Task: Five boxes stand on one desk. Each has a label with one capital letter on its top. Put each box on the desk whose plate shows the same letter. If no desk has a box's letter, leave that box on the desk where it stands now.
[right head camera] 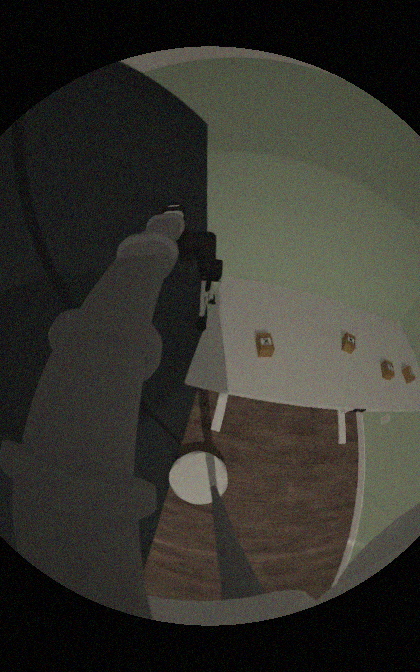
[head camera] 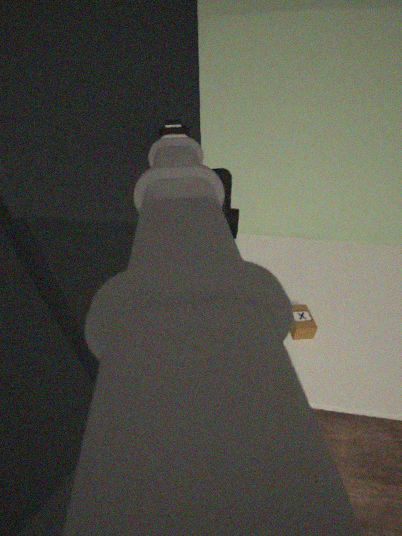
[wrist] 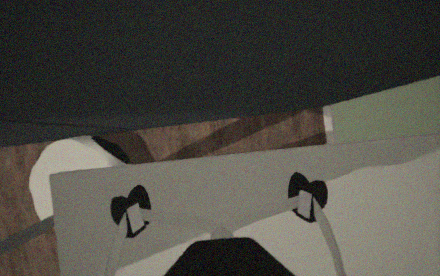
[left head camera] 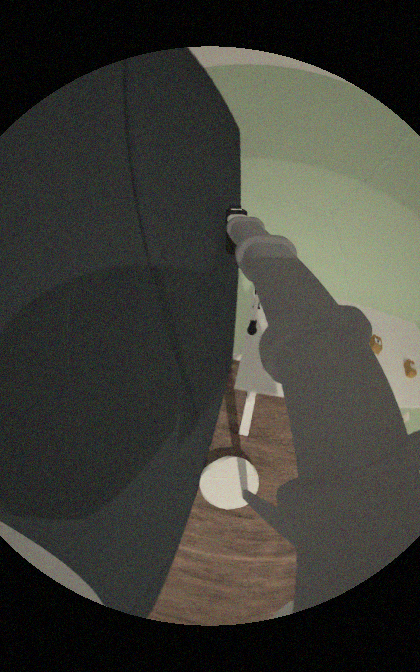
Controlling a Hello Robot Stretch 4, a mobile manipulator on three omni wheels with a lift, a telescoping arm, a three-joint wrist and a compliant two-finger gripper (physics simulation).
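The white desk [head camera: 350, 370] [left head camera: 395, 350] [right head camera: 300, 370] [wrist: 380, 220] stands along the green wall. An orange box [head camera: 303, 330] [right head camera: 265, 348] with an X label is at its left part. A second box [left head camera: 376, 344] [right head camera: 348, 344] stands farther right, its letter not readable. A third box [left head camera: 410, 368] [right head camera: 387, 369] and a fourth box [right head camera: 408, 374] stand near the right end, letters unclear. A dark plate [right head camera: 357, 410] shows at the desk's front edge, letter unreadable. My gripper [wrist: 219, 195] is open and empty, above the desk's shadowed left end, left of the X box.
A large dark panel [head camera: 75, 100] [left head camera: 100, 200] [right head camera: 100, 150] [wrist: 200, 60] rises close at the left, beside the gripper and the desk's left end. A round white object [left head camera: 222, 485] [right head camera: 190, 477] [wrist: 65, 170] is low over the brown floor [right head camera: 280, 480]. My arm [head camera: 200, 375] covers much of the head view.
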